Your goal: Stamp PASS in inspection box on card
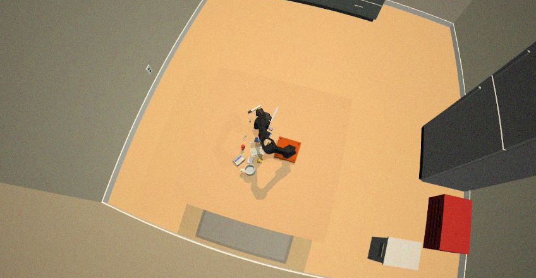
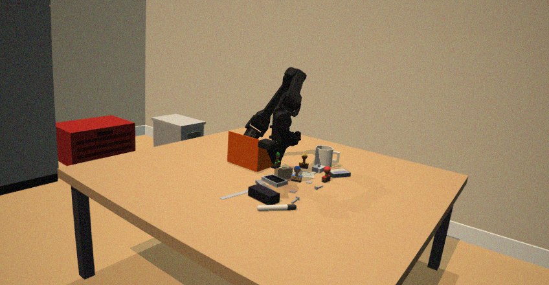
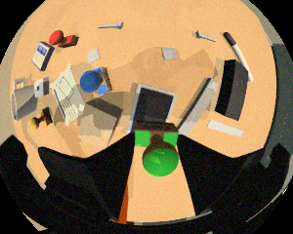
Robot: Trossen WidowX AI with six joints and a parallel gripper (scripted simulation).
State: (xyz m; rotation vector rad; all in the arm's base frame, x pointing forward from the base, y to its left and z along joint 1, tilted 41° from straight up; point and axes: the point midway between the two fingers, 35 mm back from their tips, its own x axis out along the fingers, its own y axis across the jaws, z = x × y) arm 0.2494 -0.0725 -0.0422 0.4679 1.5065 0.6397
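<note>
My gripper tip is 80 mm above the ink pad. Round my gripper tip: blue-knobbed stamp: 40 mm ahead, 80 mm to the left, 70 mm below; green-knobbed stamp: right at my gripper tip; tan block: 20 mm behind, 80 mm to the left, 60 mm below.
</note>
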